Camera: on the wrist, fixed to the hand. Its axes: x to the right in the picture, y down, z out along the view.
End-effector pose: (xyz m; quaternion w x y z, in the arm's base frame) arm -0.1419 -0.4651 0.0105 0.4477 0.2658 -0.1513 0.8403
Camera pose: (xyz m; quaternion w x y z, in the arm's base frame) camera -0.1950 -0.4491 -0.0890 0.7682 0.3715 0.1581 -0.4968
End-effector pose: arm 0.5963 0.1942 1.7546 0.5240 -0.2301 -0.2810 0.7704
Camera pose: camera 0.6474 0.1822 1.6535 0.6773 0.4797 -0.3422 -0.4405
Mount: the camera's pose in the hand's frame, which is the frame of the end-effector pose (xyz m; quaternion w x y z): -0.0228 0.0370 -0.1053 0.0013 0.0198 -0.2572 -0.9661
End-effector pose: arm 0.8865 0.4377 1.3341 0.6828 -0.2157 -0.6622 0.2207
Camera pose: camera 0.9906 0.4540 1.2908 0.0481 0.7098 -0.3805 -0.5908
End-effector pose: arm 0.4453 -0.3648 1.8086 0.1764 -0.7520 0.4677 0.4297
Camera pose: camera 0.4599 -0.4410 1.8920 0.5506 -0.3388 -0.7628 0.0143
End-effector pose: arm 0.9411 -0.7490 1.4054 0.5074 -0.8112 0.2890 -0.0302
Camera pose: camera 0.8699 -0.8342 1.4307 0.0619 -0.2780 -0.9145 -0.2873
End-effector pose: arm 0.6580 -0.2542 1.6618 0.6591 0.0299 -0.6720 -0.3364
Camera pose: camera 0.7713 -0.2581 1.6502 0.4976 -0.5758 0.1482 0.6316
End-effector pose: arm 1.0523 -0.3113 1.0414 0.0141 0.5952 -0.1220 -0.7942
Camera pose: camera 1.1543 -0.3620 1.0431 0.8104 0.0854 -0.5555 0.1653
